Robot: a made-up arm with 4 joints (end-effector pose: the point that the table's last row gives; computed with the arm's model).
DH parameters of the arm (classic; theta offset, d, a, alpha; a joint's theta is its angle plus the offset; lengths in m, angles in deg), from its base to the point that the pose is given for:
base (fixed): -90 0.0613 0 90
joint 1: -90 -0.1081 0.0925 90
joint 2: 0 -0.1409 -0.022 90
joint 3: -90 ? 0.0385 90
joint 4: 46.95 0 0.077 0
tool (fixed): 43.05 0.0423 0 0
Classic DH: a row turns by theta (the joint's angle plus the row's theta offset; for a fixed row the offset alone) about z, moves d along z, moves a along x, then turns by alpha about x.
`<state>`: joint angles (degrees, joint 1 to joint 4).
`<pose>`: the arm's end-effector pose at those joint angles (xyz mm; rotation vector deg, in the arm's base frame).
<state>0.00 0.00 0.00 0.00</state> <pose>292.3 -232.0 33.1 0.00 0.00 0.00</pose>
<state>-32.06 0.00 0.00 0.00</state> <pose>292.3 -181.6 -85.7 32.06 0.00 0.00</pose>
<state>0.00 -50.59 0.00 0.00</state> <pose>175.3 -232.0 151.9 0.00 -50.59 0.00</pose>
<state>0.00 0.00 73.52 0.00</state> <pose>292.3 -207.3 -84.5 73.52 0.00 0.00</pose>
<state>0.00 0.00 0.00 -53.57</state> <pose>227.1 -255.9 33.1 0.00 0.00 -53.57</pose>
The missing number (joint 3, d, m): 0.1279
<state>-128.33 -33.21 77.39 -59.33</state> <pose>245.0 205.4 -40.2 -146.85 -37.23 0.19</pose>
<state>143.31 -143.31 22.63 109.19</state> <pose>-63.2 68.8 182.7 32.59 -20.04 -86.61</pose>
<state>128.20 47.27 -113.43 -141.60</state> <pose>168.4 -28.5 197.3 101.41 97.90 -68.16</pose>
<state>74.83 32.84 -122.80 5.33</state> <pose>305.3 -145.9 82.8 153.70 -49.66 -17.75</pose>
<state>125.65 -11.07 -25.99 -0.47</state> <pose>269.2 152.6 203.7 -150.96 -10.35 11.38</pose>
